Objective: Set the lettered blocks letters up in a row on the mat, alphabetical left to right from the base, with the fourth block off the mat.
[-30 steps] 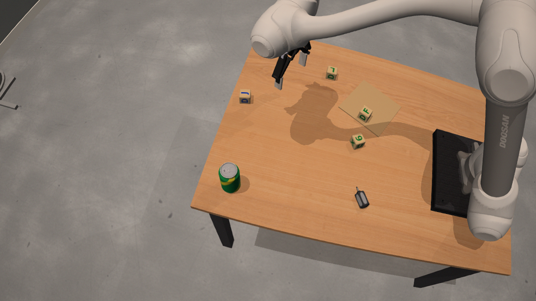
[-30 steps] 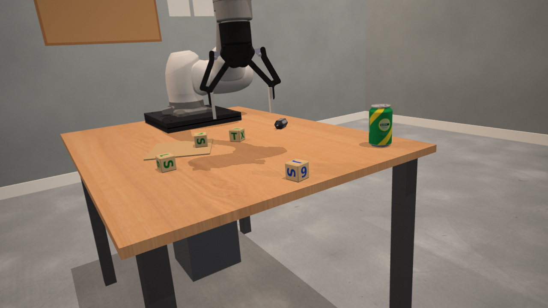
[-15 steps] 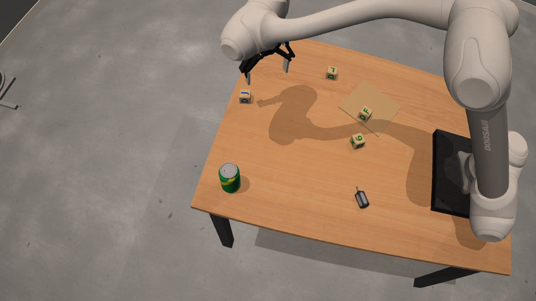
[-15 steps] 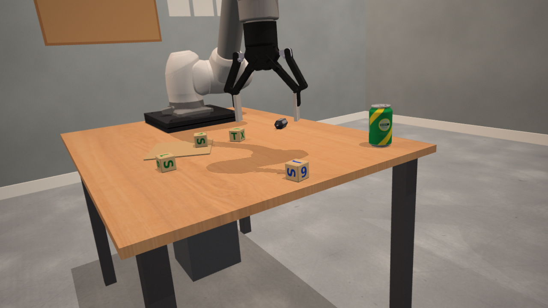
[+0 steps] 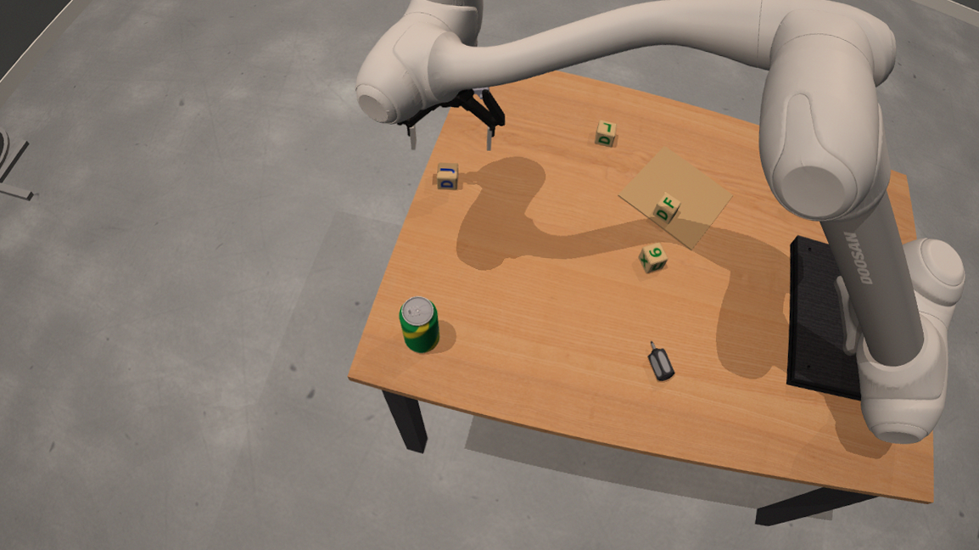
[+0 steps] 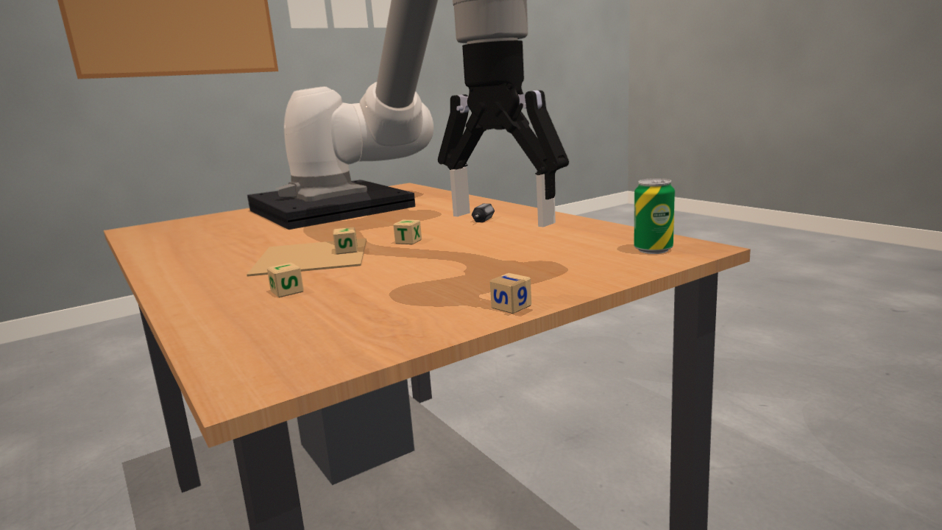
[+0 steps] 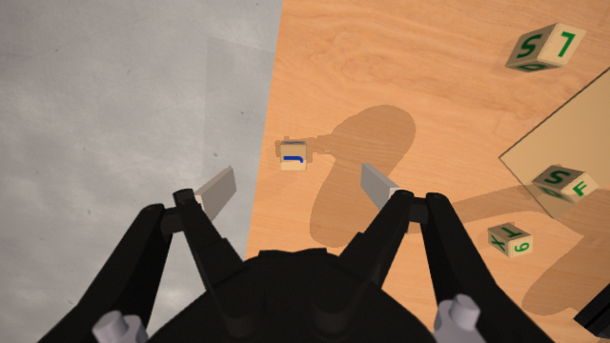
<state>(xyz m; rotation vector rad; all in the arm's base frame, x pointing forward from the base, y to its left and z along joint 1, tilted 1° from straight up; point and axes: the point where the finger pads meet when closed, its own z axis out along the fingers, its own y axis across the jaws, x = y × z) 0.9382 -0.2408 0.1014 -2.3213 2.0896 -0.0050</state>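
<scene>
Right now my hand is 11 cm above the blue-lettered block and 1 cm short of it. Round my hand: soda can: 36 cm to the left, 7 cm below, 1 cm ahead; tan mat: 50 cm behind, 13 cm below, 4 cm to the right; black tool: 44 cm behind, 36 cm to the left, 12 cm below.
</scene>
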